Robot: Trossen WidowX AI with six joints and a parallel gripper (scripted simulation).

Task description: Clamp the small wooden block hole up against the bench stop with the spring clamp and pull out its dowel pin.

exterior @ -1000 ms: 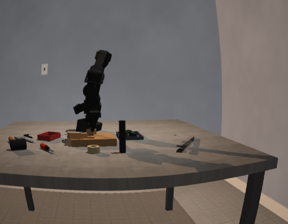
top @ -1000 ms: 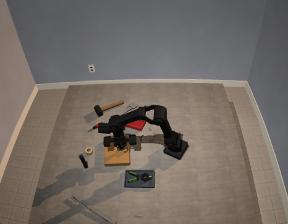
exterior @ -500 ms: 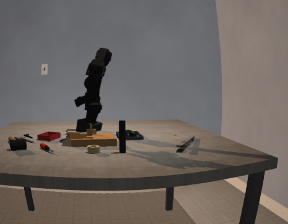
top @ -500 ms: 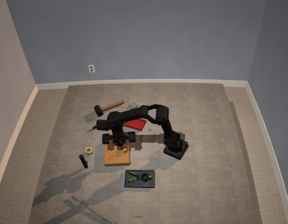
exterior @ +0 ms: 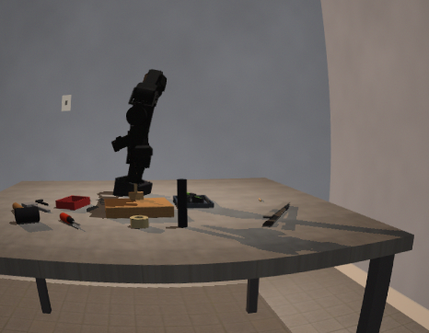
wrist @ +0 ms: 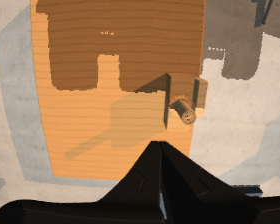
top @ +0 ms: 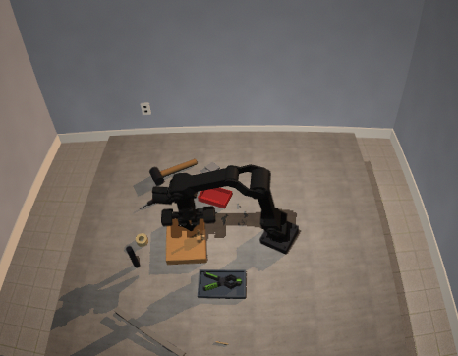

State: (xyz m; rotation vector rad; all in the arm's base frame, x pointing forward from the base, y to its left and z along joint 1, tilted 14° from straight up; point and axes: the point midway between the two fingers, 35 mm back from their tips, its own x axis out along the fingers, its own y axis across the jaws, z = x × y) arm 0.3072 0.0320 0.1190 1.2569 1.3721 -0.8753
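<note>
The dowel pin is 20 mm behind my hand, 10 mm to the right of it and 80 mm below it. From my hand the other things lie so: wooden board: 30 mm ahead, 10 mm to the right, 120 mm below; then bench stop: 40 mm behind, 20 mm to the right, 90 mm below; then small wooden block: 20 mm behind, 10 mm to the right, 90 mm below.
</note>
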